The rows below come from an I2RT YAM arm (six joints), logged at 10 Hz.
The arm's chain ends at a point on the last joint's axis. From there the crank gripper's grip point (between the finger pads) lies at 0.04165 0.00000 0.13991 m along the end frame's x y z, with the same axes.
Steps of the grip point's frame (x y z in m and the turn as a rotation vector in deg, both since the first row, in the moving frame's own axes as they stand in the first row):
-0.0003 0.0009 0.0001 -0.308 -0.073 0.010
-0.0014 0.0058 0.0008 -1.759 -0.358 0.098
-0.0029 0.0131 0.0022 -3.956 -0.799 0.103
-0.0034 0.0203 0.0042 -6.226 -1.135 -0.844
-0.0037 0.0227 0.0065 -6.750 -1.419 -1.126
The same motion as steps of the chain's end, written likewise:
-0.0001 0.0001 0.0000 -0.308 -0.073 0.010
-0.0005 0.0014 0.0006 -1.759 -0.358 0.098
-0.0009 0.0034 0.0020 -3.956 -0.799 0.103
-0.0007 0.0057 0.0042 -6.226 -1.135 -0.844
-0.0004 0.0070 0.0064 -6.750 -1.419 -1.126

